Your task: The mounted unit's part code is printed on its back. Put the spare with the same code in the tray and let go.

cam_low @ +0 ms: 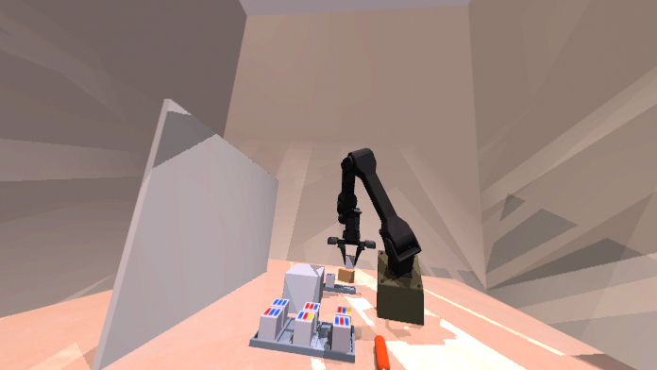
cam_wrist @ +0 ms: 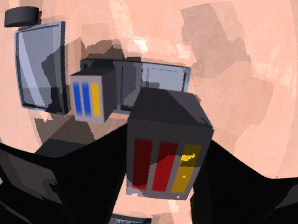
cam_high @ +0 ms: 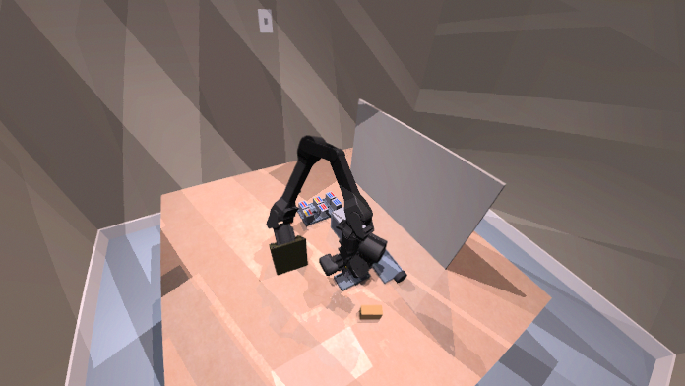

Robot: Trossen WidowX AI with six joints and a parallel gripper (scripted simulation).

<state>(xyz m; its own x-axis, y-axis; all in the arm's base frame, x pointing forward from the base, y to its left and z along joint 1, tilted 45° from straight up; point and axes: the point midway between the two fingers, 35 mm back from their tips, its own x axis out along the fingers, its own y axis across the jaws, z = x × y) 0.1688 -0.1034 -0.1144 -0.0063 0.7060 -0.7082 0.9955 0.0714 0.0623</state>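
The dark grey tray lies 18 cm ahead of my gripper tip and 9 cm below it. Round my gripper tip: grey spare block 2 cm above; then cardboard box 15 cm to the right, 7 cm below, 3 cm ahead; then dark holder 9 cm below, 4 cm ahead.
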